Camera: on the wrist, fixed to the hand. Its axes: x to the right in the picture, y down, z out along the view.
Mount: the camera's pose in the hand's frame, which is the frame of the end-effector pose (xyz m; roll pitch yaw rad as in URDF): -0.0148 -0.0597 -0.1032 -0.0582 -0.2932 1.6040
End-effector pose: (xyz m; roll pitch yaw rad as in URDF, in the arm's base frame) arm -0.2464 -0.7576 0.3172 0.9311 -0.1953 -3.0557
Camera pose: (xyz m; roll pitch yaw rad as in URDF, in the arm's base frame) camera -0.2491 -0.8052 0.2069 -0.6393 -1.1583 -0.9230
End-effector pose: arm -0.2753 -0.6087 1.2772 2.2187 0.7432 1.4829
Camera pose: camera -0.3932 -0.5993 1.2980 2.2541 -0.4722 0.3465
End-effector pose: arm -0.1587 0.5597 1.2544 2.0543 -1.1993 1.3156
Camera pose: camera -0.2742 0.5890 1.2388 -1.8839 -0.2312 -1.0224
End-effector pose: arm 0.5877 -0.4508 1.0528 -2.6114 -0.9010 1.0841
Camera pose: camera 0.5403 -0.5419 1.1152 -2.1212 0.5008 0.1984
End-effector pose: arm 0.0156 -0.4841 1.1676 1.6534 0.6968 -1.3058
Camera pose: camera 0.1081 -0.4133 1.1380 1.9492 -0.8233 -1.8760
